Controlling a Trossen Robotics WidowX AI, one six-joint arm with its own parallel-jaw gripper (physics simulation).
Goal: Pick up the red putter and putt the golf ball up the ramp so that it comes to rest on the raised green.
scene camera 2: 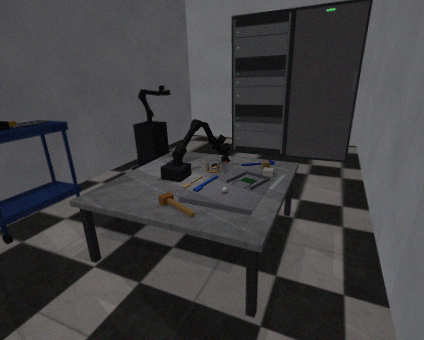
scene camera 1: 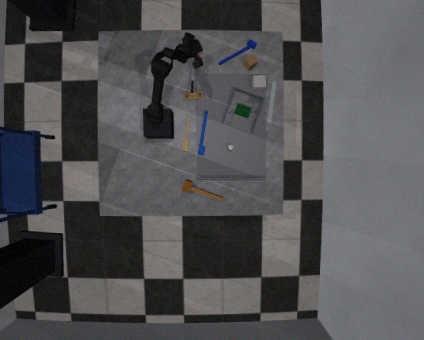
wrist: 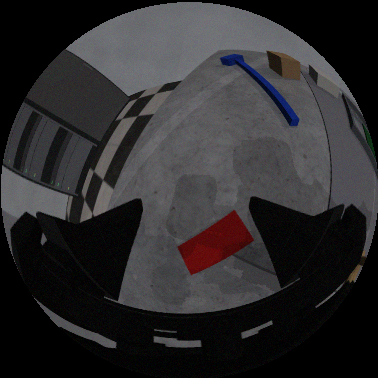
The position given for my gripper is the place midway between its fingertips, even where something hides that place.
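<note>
From the wrist camera I see my gripper (wrist: 197, 203), open and holding nothing. That same camera gives me a blue putter (wrist: 290, 116), which is resting on the table.
</note>
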